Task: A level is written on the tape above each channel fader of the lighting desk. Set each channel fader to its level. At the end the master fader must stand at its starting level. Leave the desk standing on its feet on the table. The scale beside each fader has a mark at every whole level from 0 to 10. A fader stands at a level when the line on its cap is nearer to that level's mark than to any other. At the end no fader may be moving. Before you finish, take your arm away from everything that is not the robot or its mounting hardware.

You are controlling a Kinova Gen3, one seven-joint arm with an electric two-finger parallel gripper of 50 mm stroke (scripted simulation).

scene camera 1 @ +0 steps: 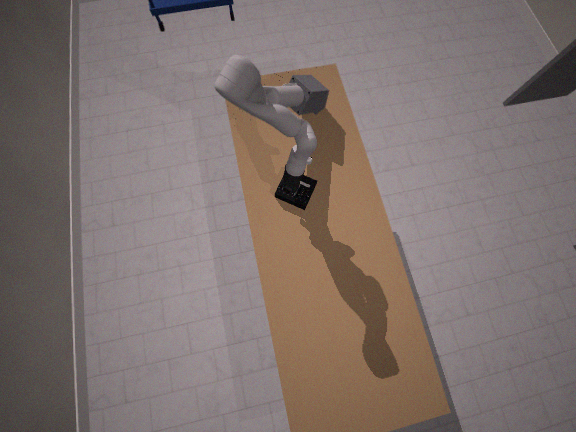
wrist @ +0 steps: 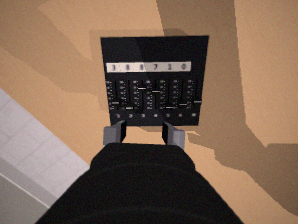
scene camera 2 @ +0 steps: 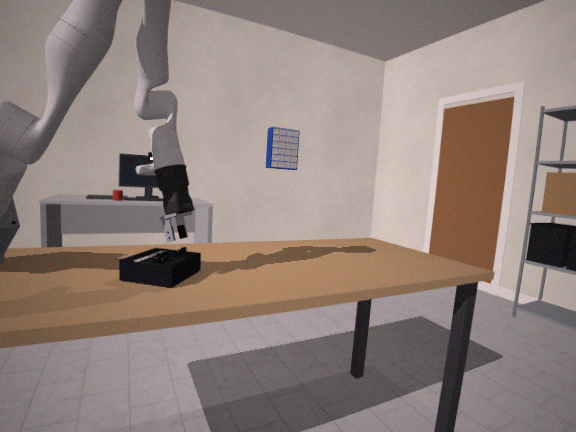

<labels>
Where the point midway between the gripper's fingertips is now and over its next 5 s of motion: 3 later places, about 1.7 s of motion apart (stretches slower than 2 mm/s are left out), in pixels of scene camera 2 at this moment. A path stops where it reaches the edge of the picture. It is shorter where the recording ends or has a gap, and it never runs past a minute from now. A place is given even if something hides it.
My gripper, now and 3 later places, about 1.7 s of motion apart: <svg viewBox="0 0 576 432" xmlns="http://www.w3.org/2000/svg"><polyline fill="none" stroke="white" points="177,239 169,226 163,210 177,222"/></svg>
</labels>
